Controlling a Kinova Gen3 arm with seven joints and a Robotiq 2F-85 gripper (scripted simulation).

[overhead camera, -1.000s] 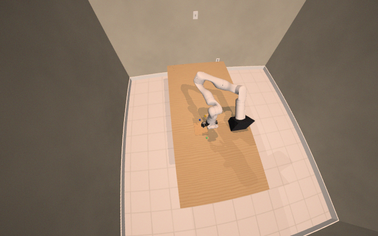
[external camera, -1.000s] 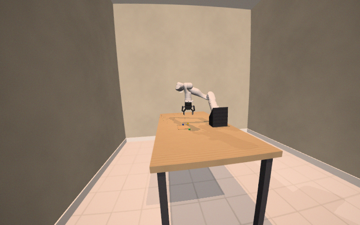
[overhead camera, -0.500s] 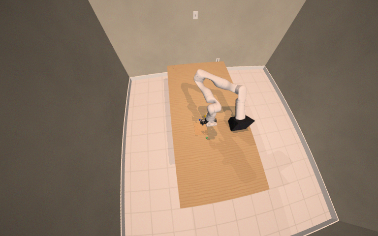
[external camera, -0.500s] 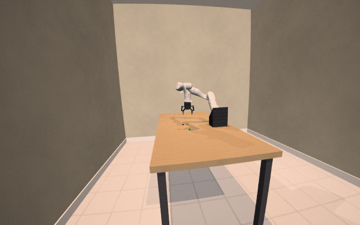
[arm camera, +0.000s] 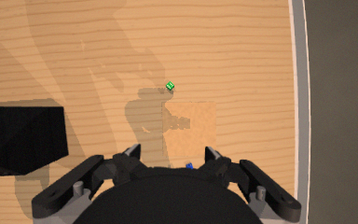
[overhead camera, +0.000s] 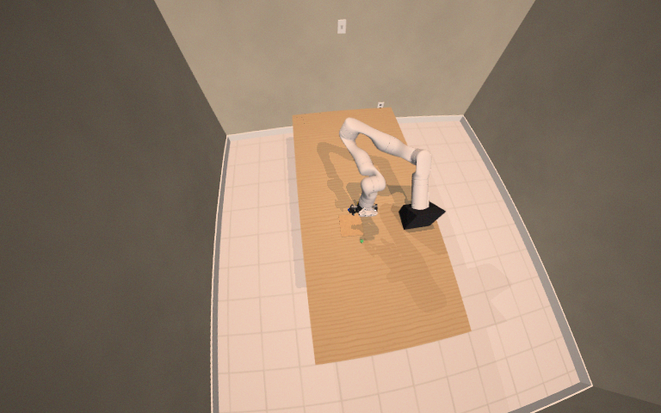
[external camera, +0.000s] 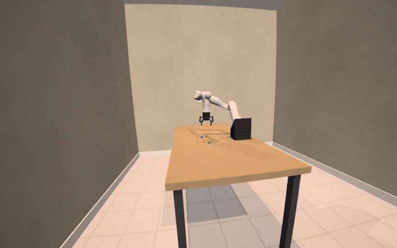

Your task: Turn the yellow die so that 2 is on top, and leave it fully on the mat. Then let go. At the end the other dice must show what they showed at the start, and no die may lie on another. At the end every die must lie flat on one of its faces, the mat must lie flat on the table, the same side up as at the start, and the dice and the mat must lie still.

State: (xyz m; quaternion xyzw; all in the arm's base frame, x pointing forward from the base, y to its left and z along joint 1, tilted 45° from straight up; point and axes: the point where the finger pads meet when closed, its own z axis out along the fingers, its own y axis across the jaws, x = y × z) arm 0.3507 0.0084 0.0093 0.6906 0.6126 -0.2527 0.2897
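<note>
The yellow die is 30 mm behind my hand, 140 mm to the right of it and 150 mm below it. Round my hand: green die (110 mm to the left, 150 mm below); blue die (40 mm ahead, 100 mm to the right, 150 mm below); tan mat (40 mm ahead, 160 mm below).
</note>
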